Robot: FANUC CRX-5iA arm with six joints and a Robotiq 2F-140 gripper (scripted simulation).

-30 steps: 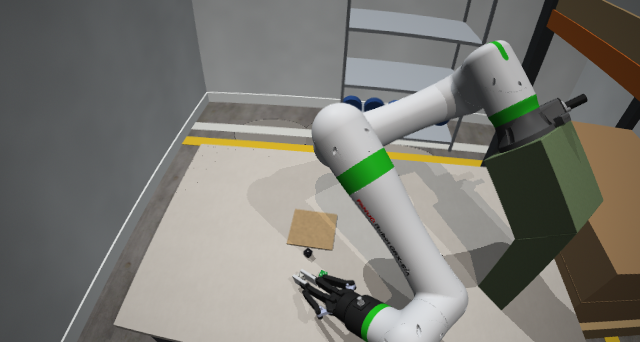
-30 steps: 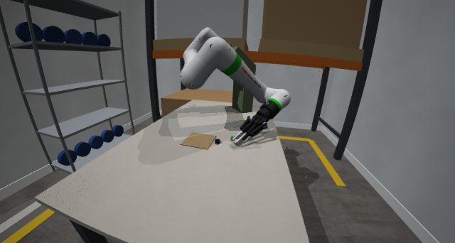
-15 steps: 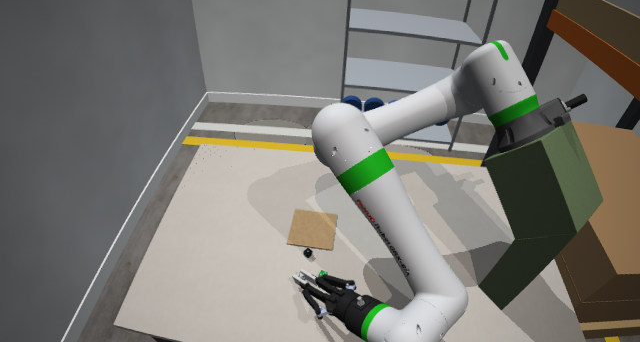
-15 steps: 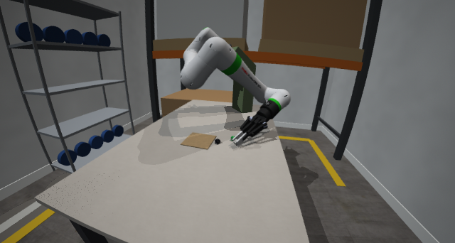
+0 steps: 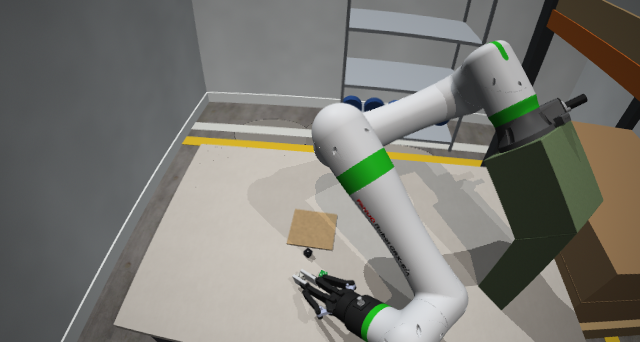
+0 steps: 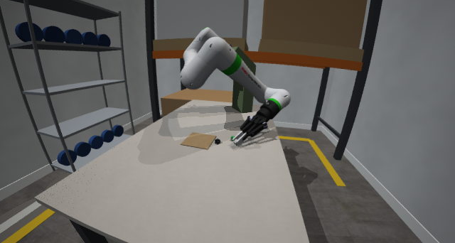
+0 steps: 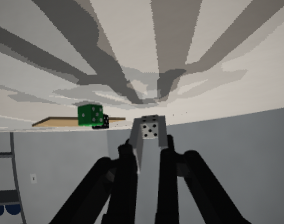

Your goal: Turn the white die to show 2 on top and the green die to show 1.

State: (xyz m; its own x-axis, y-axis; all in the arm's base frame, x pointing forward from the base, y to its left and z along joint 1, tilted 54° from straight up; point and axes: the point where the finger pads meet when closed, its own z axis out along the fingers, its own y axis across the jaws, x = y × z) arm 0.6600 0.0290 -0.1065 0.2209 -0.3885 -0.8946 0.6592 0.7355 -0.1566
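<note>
The green die is 50 mm behind my hand, 30 mm to the right of it and 30 mm below it. From my hand the other things lie so: mat 30 mm behind, 200 mm to the right, 40 mm below; then black die 10 mm behind, 110 mm to the right, 30 mm below; then white die 10 mm ahead, 20 mm to the right, 20 mm below.
</note>
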